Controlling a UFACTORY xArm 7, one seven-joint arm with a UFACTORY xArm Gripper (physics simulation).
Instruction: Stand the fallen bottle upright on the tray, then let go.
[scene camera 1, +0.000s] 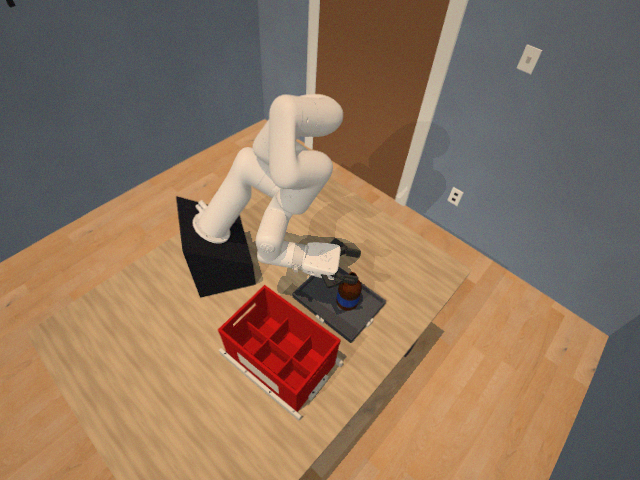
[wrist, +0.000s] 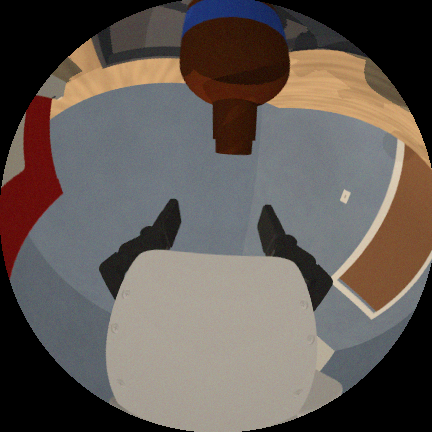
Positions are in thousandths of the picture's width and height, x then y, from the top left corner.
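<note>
Brown bottle (wrist: 545, 145) visible. My gripper (scene camera 1: 560, 557) visible, also in the wrist view (wrist: 508, 492).
</note>
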